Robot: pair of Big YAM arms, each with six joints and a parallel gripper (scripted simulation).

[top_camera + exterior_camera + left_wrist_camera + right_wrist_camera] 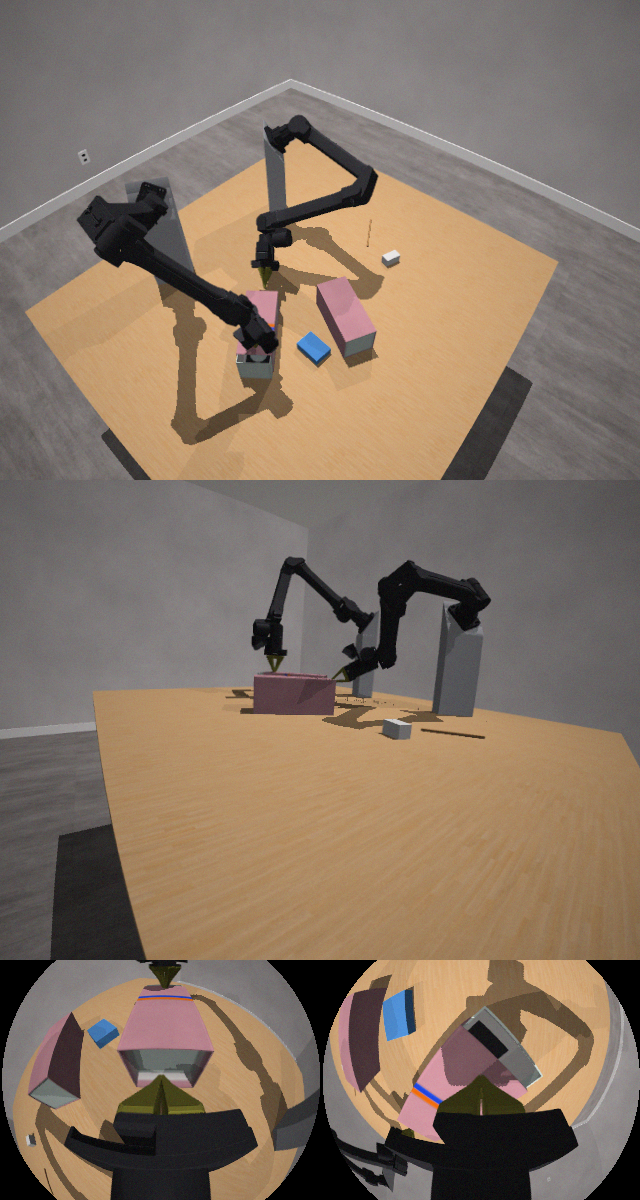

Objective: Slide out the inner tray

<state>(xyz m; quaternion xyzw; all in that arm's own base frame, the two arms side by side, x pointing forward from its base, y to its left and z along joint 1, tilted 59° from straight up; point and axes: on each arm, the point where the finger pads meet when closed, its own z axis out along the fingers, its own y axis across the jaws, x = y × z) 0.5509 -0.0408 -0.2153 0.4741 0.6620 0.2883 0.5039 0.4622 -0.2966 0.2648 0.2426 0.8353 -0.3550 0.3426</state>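
The white block lies 190 mm ahead of my left hand, 520 mm to the left of it and 80 mm below it. From my left hand the other things lie so: blue block 280 mm ahead, 10 mm to the right, 80 mm below.
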